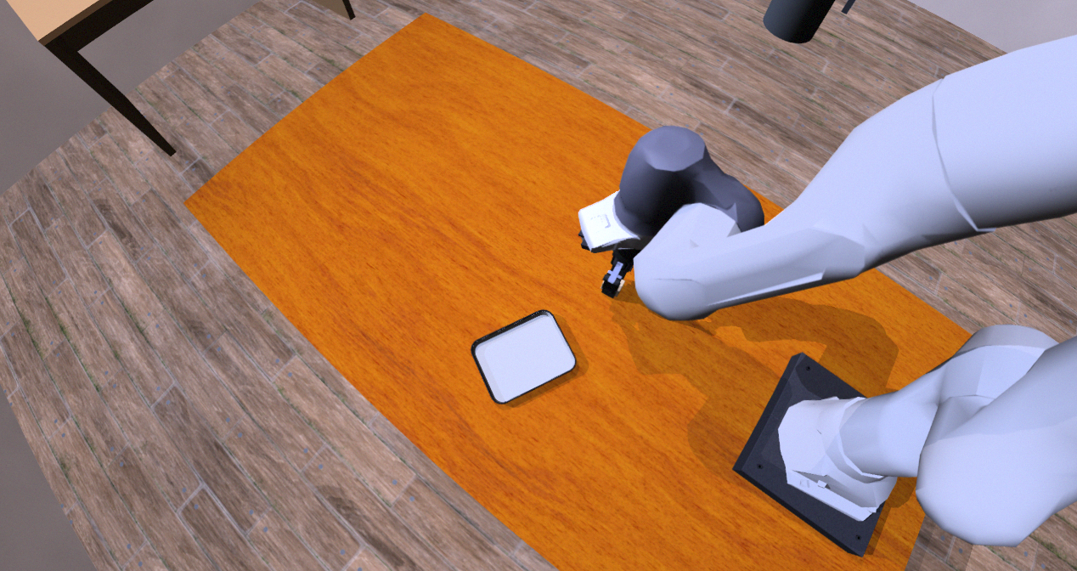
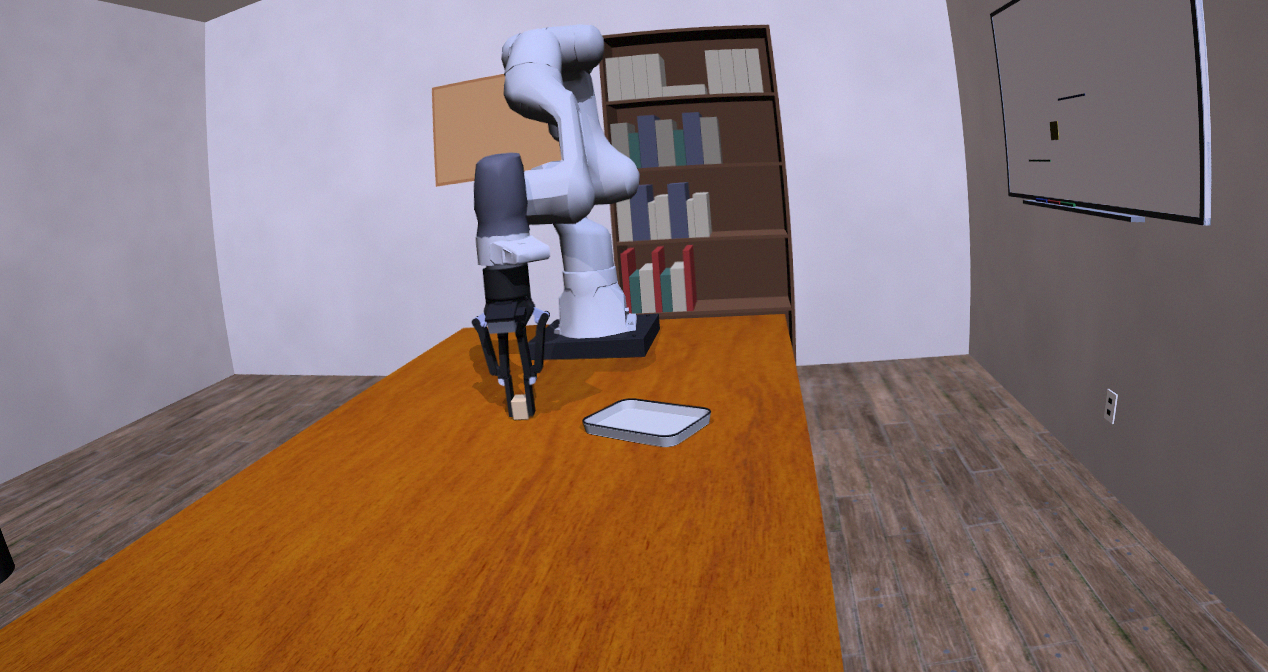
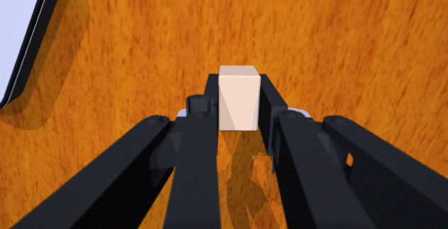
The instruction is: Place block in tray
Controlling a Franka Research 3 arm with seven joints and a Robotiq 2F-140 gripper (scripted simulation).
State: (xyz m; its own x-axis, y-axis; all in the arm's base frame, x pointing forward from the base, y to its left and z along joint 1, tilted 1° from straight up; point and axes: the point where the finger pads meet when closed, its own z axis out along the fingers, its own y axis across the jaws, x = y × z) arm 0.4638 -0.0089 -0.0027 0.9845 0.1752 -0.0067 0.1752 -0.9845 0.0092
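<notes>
The white tray lies 22 cm to the left of my hand, 4 cm ahead of it and 3 cm below it. Round my hand: block (2 cm below).
</notes>
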